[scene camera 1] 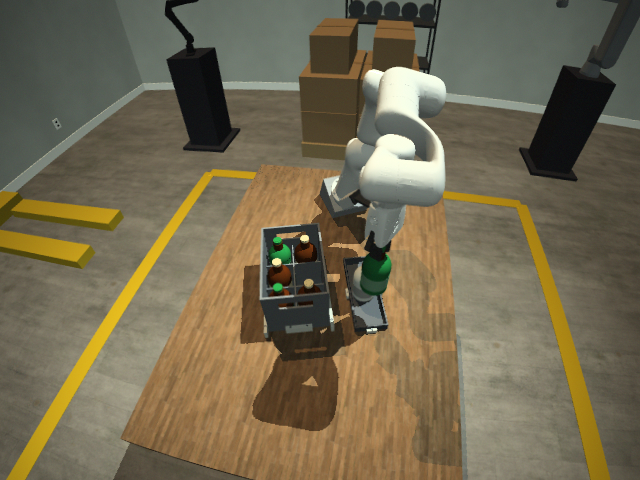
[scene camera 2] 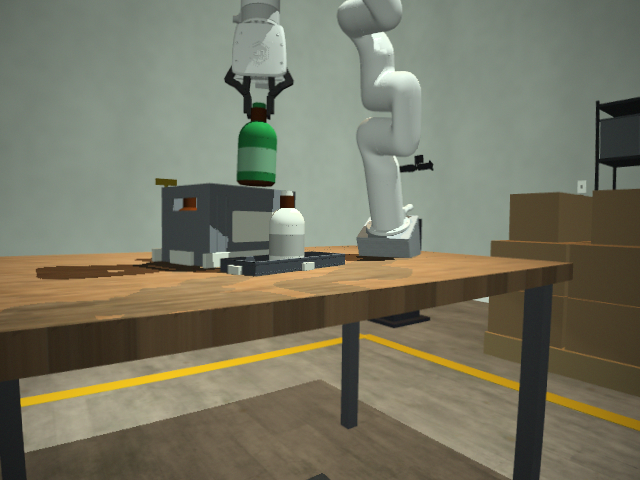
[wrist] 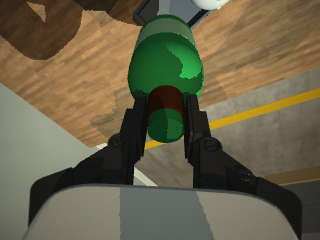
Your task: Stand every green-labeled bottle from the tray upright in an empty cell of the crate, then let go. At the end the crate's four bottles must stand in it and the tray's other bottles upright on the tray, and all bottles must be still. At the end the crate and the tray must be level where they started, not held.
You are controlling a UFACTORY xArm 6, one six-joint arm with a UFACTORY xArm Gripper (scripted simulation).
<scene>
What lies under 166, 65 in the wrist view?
A green-labeled bottle.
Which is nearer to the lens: the green-labeled bottle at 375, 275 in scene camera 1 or the tray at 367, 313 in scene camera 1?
The green-labeled bottle.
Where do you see a tray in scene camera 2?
259, 265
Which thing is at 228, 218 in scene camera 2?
A grey crate.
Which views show the green-labeled bottle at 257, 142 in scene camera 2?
Scene camera 1, scene camera 2 and the wrist view: all of them.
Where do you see a white-labeled bottle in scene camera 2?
286, 226
</scene>
